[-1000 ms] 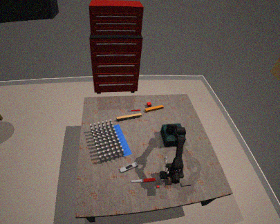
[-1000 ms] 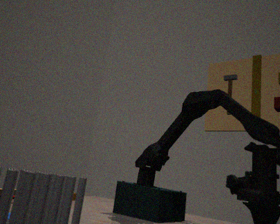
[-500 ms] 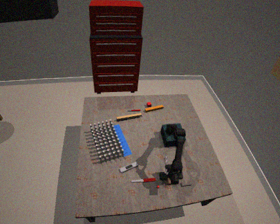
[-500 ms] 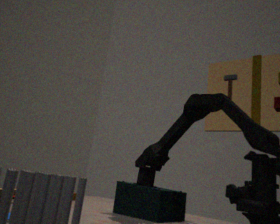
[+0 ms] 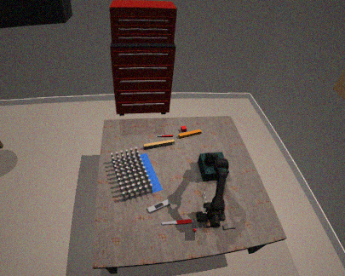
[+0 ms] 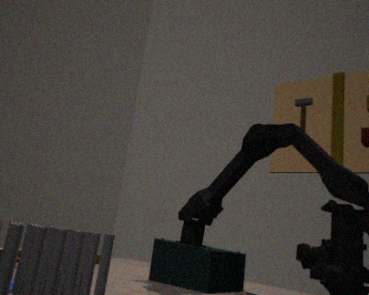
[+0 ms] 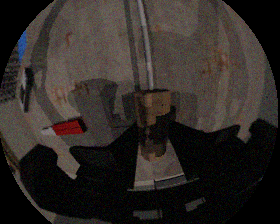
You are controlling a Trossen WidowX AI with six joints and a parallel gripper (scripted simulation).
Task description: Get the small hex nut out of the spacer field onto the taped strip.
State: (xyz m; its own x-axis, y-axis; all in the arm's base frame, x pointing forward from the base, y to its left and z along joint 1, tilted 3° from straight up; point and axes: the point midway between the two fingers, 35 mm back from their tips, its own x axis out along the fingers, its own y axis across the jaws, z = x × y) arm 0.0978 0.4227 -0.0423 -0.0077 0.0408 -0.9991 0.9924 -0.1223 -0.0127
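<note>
The hook tool lies 1 cm behind my gripper tip, 10 cm to the right of it and 1 cm above it. Round my gripper tip: blue taped strip 36 cm ahead, 45 cm to the right, 1 cm below; red bit 11 cm ahead, 5 cm to the left; orange block 5 cm behind, 82 cm to the right, 1 cm above.
</note>
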